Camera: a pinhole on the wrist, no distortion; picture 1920 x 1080 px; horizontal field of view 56.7 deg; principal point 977.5 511.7 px. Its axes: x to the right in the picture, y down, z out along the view. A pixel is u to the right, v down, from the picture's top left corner.
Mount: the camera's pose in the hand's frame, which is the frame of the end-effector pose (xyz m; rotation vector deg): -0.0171 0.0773 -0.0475 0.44 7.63 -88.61
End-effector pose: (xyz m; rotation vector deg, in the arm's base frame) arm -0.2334 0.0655 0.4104 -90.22 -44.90 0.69
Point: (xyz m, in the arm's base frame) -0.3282 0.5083 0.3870
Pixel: 1114 893
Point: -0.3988 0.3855 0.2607
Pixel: 841 285
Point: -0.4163 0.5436 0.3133
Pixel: 988 570
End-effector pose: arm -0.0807 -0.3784 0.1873 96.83 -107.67 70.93
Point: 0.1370 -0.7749 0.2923
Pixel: outside the picture
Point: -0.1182 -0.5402 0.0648
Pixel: 696 686
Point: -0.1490 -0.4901 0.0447
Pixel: 355 391
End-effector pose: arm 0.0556 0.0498 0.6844 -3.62 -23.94 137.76
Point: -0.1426 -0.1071 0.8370
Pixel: 71 914
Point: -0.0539 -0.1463 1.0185
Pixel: 706 358
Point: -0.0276 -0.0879 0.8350
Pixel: 622 389
